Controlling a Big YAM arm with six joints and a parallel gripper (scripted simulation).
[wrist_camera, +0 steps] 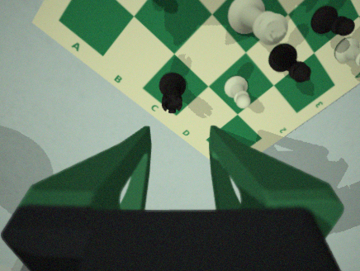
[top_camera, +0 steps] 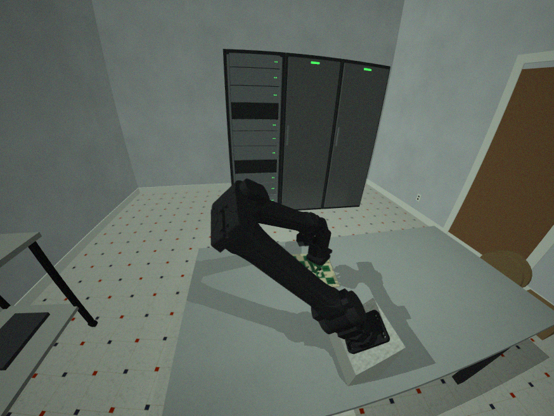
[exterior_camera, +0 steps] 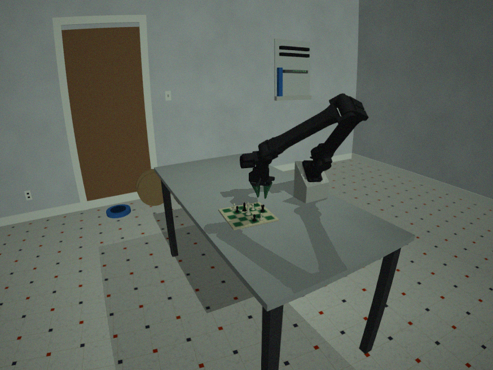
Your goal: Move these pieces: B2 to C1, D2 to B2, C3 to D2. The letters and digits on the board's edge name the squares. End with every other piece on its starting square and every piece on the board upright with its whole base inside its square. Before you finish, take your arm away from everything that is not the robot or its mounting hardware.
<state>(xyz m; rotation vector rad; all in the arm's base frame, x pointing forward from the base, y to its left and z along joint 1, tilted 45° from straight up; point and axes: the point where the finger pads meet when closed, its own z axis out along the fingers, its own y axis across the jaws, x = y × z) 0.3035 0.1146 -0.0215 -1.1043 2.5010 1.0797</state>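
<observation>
Right now the tall white piece is 70 mm ahead of my hand and 50 mm below it. Also, from my hand: chessboard: 80 mm below, 70 mm ahead.
</observation>
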